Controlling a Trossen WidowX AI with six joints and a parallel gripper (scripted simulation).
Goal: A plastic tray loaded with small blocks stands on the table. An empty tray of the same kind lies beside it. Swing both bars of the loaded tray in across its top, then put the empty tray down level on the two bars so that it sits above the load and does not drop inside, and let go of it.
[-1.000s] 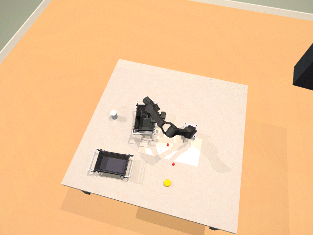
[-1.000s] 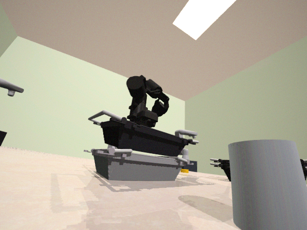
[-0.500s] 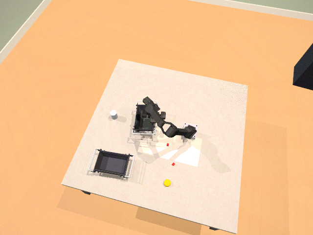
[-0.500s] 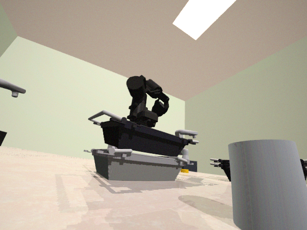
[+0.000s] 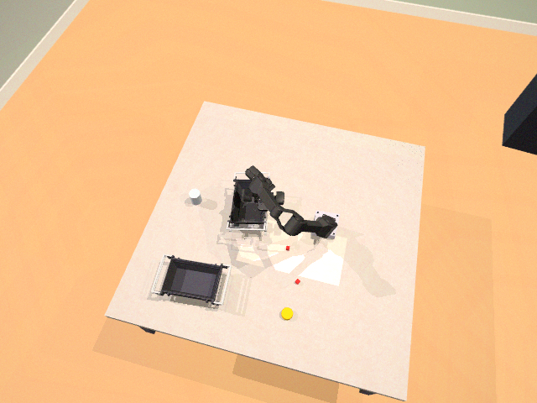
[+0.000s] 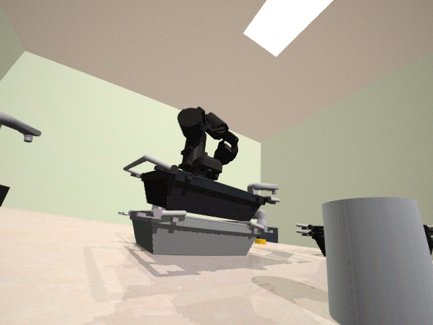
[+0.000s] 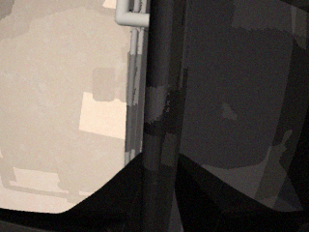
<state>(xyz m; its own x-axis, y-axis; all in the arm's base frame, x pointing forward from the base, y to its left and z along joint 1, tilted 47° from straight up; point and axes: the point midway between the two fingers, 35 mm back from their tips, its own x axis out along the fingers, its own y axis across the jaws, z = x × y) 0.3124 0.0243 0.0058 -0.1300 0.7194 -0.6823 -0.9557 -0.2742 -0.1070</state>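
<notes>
Now: gripper tip 60 mm short of the dark tray, 30 mm below it and 20 mm to the right of it. The rest, counted from my gripper tip: yellow disc 430 mm to the left, 270 mm behind, 80 mm below.
</notes>
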